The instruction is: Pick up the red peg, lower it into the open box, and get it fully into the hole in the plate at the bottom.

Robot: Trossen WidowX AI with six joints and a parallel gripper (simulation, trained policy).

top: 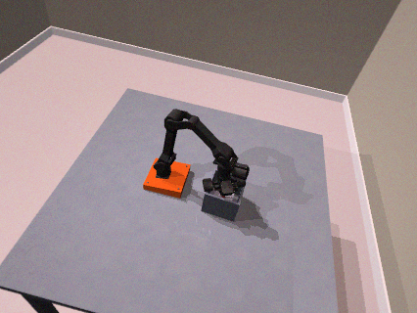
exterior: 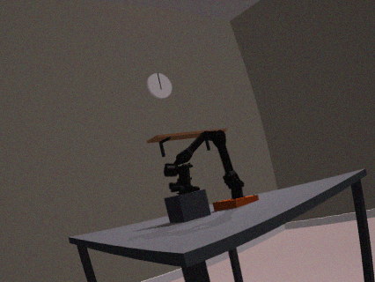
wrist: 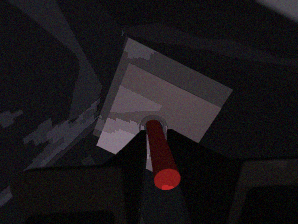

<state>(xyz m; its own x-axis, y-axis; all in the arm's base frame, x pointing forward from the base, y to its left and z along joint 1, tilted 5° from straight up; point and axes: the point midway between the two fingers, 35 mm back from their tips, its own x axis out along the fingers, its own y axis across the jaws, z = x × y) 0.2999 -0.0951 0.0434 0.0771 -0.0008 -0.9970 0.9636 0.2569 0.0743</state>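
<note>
The red peg lies 1 cm above my gripper tip. From my gripper tip the other things lie so: plate 3 cm below.
</note>
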